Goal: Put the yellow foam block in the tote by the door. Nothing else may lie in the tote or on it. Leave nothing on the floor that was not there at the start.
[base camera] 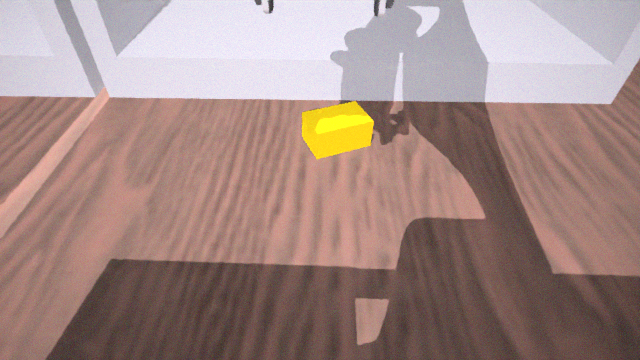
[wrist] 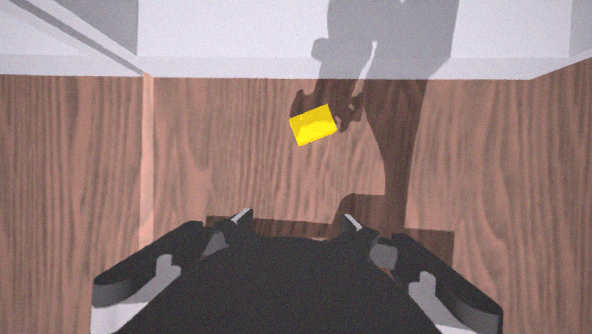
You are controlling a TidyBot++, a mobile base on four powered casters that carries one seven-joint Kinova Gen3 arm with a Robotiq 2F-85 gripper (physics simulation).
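Frame: origin at the arm's base, x ahead, y left, z up, level; millimetres.
Seen in the pictures: gripper, between the fingertips: (base camera: 323, 12) (wrist: 296, 221).
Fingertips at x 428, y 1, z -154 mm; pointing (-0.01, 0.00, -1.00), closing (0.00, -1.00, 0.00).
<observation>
A point is followed by its place in that frame.
The yellow foam block (base camera: 337, 131) {y -23, x 542, z -355 mm} (wrist: 313, 125) {y -24, x 572, z -352 mm} lies on the wooden floor, close in front of the white furniture's bottom edge, turned slightly to it. My gripper (base camera: 325, 6) {y 1, x 428, z -154 mm} (wrist: 296, 221) {y 1, x 428, z -154 mm} is open, with nothing between its fingers. In the base camera view its fingertips show at the top edge, above the level of the block. In the wrist view the block is beyond the fingertips, slightly right of the line midway between them, and apart from them. The tote and the door do not show in either view.
A white unit (base camera: 225, 79) {y 170, x 692, z -358 mm} (wrist: 240, 67) {y 145, x 693, z -355 mm} with a low front edge and upright panels stands across the top of both views. A pale strip (base camera: 50, 162) (wrist: 147, 150) runs along the floor at the left. The arm's shadow falls on the floor and the unit, beside the block.
</observation>
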